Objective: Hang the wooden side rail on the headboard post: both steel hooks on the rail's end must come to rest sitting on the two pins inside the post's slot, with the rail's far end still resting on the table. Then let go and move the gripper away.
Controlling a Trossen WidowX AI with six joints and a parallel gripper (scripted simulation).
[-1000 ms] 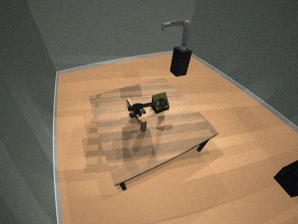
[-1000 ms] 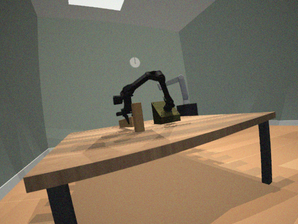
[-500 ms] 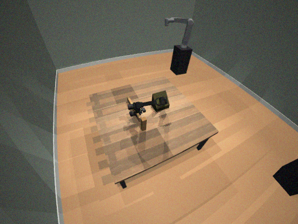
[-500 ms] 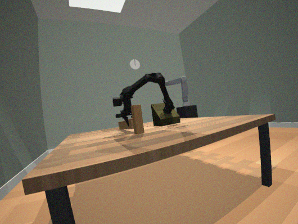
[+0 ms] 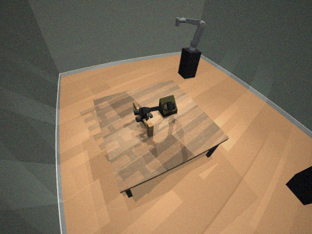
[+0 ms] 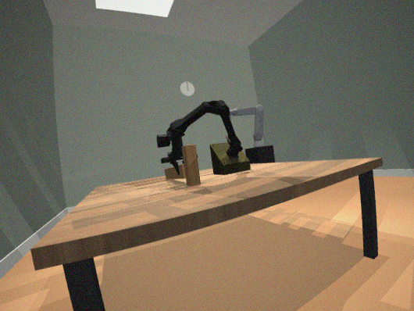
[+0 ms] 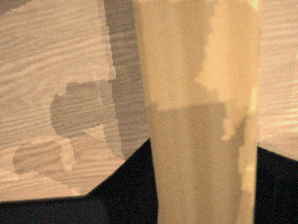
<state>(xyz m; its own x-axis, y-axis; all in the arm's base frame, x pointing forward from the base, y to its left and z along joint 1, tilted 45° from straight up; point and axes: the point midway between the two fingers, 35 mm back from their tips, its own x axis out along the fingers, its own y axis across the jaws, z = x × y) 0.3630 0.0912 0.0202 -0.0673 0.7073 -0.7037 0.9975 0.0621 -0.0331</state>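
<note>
My gripper tip is 1 cm past the headboard post, 16 cm to the right of it and 4 cm below it.
</note>
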